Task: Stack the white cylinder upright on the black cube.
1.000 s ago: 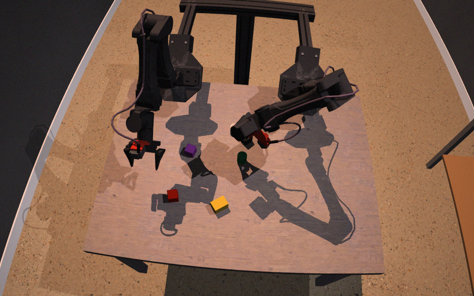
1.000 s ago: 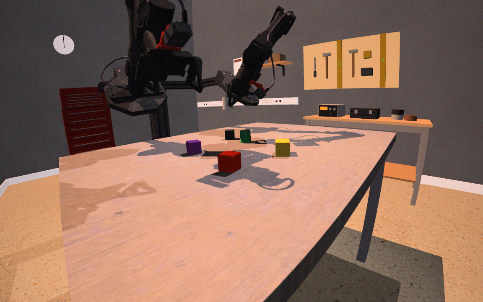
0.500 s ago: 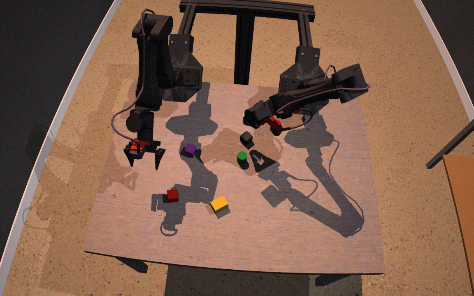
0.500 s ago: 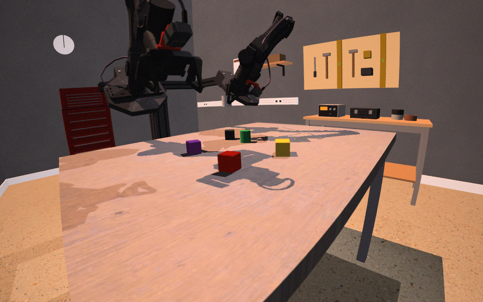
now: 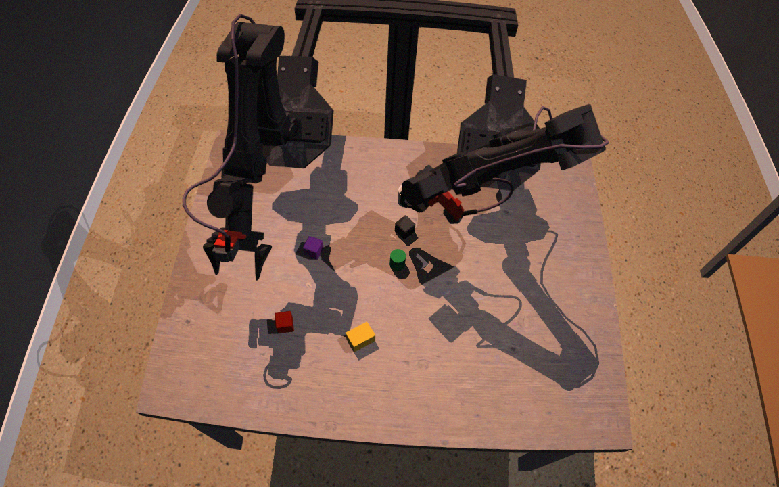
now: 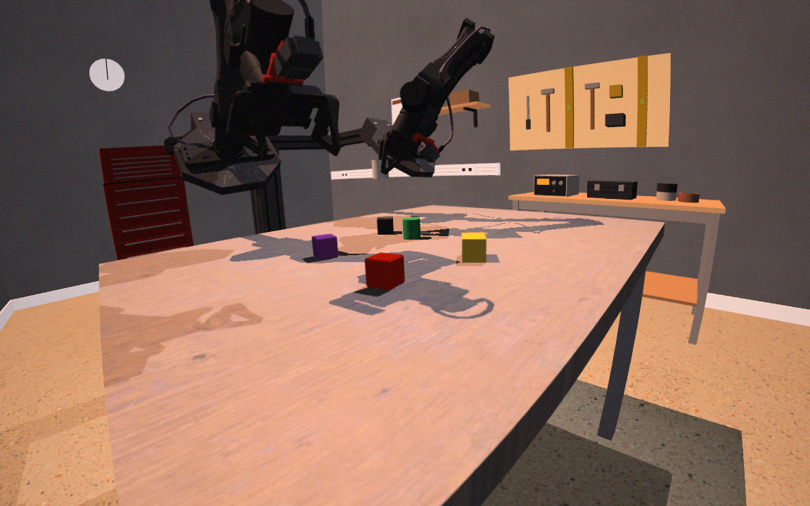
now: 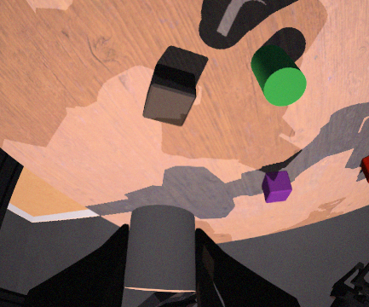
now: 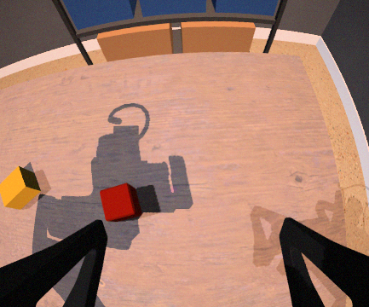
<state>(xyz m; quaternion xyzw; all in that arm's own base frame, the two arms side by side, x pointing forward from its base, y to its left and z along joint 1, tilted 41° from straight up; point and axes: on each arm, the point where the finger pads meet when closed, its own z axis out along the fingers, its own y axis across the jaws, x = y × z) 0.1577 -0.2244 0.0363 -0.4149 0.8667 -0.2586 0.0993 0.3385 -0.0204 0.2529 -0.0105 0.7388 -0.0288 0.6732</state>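
Now: left hand 140 mm above the black cube. Round my left hand: white cylinder 10 mm to the right; then purple cube 90 mm ahead, 230 mm to the right, 140 mm below; then green cylinder 100 mm ahead, 10 mm to the right, 130 mm below.
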